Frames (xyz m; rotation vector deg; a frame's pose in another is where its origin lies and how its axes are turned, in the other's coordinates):
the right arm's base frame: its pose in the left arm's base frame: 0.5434 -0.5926 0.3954 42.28 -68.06 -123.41
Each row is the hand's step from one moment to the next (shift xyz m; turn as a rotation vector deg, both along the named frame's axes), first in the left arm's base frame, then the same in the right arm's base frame.
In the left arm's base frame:
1: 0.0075 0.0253 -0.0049 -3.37 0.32 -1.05
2: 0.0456 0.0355 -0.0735 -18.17 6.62 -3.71
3: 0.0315 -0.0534 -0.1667 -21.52 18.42 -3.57
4: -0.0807 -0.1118 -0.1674 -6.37 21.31 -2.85
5: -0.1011 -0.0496 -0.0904 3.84 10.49 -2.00
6: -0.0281 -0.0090 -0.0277 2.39 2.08 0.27
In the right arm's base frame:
1: -0.0219 -0.0140 0.0067 2.30 -1.77 2.04
2: -0.0421 -0.0702 -0.0453 8.58 -10.01 14.63
3: 0.0478 -0.1145 -0.1274 2.61 -15.86 23.60
4: 0.1660 -0.1127 -0.0824 -9.98 -13.33 15.02
5: 0.1217 -0.0778 0.0015 -9.60 -5.61 2.28
6: 0.0310 -0.0260 0.0019 -3.15 -0.19 -0.38

